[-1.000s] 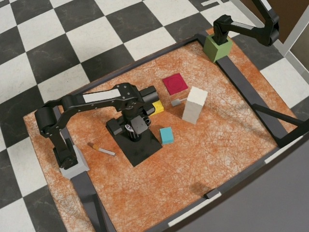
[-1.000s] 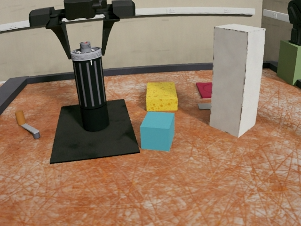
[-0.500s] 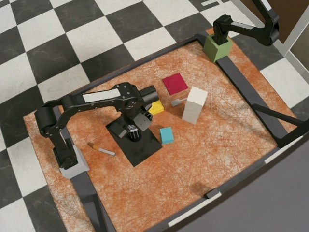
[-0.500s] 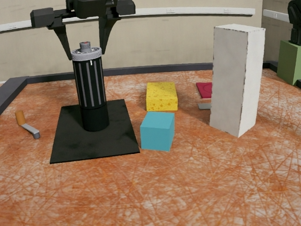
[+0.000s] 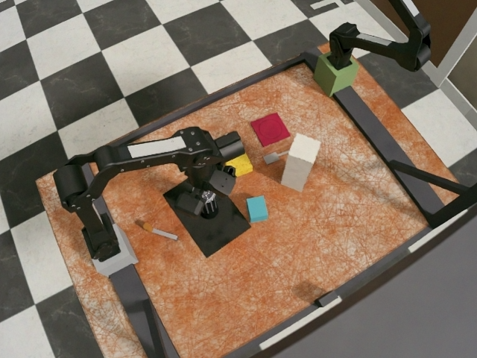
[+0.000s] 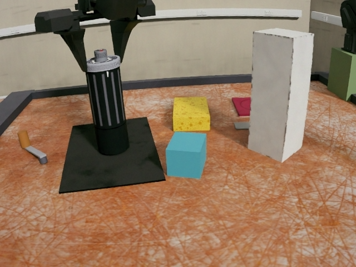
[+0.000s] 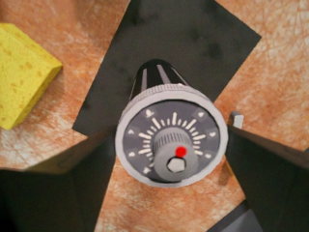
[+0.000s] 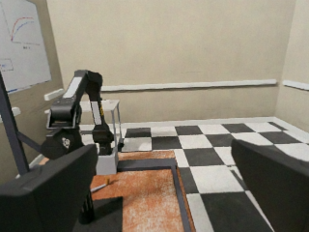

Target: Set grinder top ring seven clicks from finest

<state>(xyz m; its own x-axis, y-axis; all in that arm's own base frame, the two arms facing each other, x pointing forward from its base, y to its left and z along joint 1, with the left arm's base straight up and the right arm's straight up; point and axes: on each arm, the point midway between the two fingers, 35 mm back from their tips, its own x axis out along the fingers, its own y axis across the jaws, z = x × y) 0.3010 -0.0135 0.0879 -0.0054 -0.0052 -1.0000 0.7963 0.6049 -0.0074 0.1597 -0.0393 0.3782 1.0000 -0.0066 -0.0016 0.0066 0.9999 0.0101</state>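
Right now the grey knurled ring is 3 cm below my left hand. The rest, counted from my left hand: dark mat (18 cm below, 1 cm ahead); crank handle (17 cm below, 15 cm to the left, 4 cm ahead); teal cube (16 cm below, 10 cm to the right, 10 cm behind).
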